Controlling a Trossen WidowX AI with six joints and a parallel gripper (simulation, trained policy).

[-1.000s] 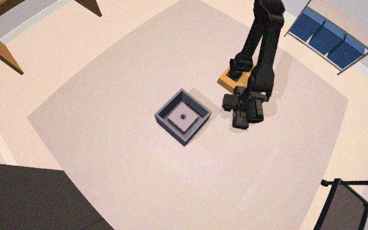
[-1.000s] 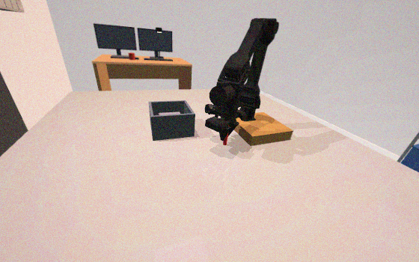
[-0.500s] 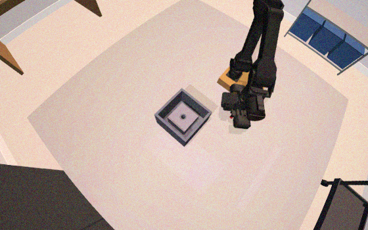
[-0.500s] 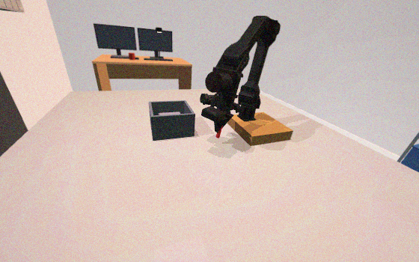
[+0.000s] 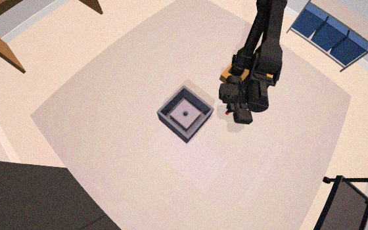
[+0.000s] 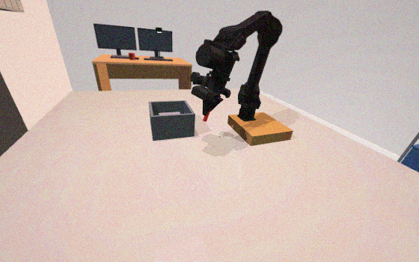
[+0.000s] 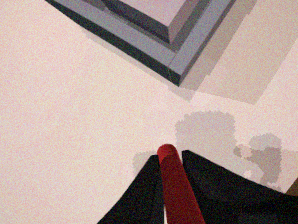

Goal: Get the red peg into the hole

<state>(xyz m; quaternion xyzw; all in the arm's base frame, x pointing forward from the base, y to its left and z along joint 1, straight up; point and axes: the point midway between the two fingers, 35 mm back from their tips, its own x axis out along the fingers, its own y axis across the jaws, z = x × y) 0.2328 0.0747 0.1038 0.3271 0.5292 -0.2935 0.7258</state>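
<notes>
My gripper tip is now 90 mm short of the plate, 130 mm to the left of it and 70 mm above it. Round my gripper tip: grey box 90 mm ahead, 130 mm to the right, 90 mm below; red peg 10 mm behind, 10 mm to the left, 20 mm above.
</notes>
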